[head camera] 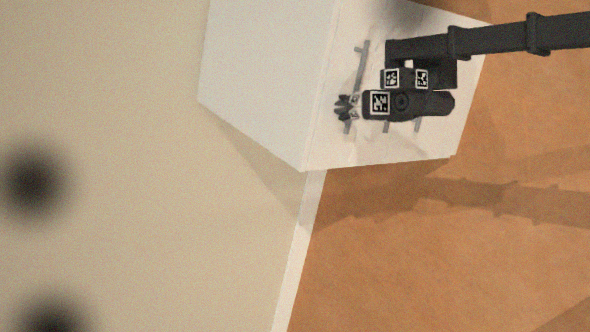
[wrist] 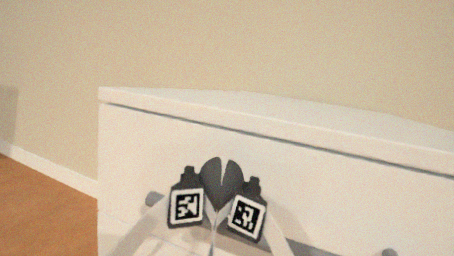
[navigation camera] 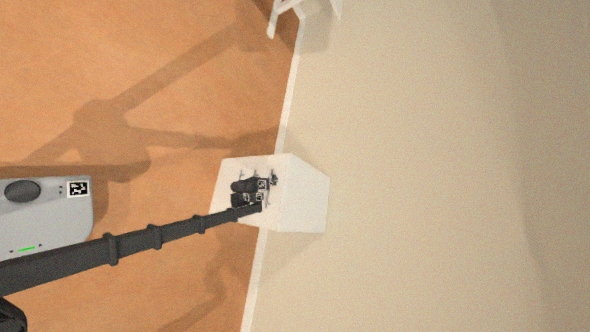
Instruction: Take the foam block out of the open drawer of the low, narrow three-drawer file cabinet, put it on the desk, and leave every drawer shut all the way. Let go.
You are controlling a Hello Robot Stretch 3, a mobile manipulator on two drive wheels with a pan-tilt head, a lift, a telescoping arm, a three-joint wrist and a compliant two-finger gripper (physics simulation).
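Observation:
The white file cabinet [head camera: 260, 75] [navigation camera: 305, 200] stands against the wall. Its top drawer front [wrist: 150, 150] looks flush or nearly flush, with a thin dark line under the cabinet top. In the head view parts of the three handles show, and no drawer stands visibly out. My gripper [head camera: 342, 107] [navigation camera: 274, 179] [wrist: 220, 176] is shut, with nothing seen between the fingertips. It is at the top drawer front, just above the top handle [head camera: 361, 67] [wrist: 300, 248]; whether it touches the front is unclear. The foam block does not show.
The arm [head camera: 492, 37] [navigation camera: 175, 232] reaches out to the cabinet and hides part of its front. White legs [navigation camera: 273, 22] of a piece of furniture, possibly the desk, show at the top of the navigation view. The robot base [navigation camera: 45, 220] is at the left there. A skirting board [head camera: 295, 250] [navigation camera: 287, 100] runs along the wall.

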